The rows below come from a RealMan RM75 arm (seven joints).
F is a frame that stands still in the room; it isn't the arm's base.
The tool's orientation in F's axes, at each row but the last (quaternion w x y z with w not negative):
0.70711, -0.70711, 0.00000, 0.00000
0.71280, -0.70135, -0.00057, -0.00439
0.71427, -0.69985, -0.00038, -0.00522
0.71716, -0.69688, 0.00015, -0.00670
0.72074, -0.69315, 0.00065, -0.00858
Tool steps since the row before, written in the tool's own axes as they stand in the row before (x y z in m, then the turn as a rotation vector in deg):
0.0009, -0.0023, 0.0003, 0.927, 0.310, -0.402
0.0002, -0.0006, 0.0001, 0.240, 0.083, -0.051
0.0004, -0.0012, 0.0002, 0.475, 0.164, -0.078
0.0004, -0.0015, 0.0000, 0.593, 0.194, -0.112
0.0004, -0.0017, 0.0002, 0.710, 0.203, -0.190
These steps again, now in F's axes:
0.0009, 0.0003, 0.0023, 0.927, -0.402, -0.310
0.0002, 0.0001, 0.0006, 0.240, -0.051, -0.082
0.0004, 0.0002, 0.0012, 0.476, -0.078, -0.162
0.0004, 0.0000, 0.0015, 0.594, -0.112, -0.192
0.0004, 0.0001, 0.0017, 0.710, -0.191, -0.202

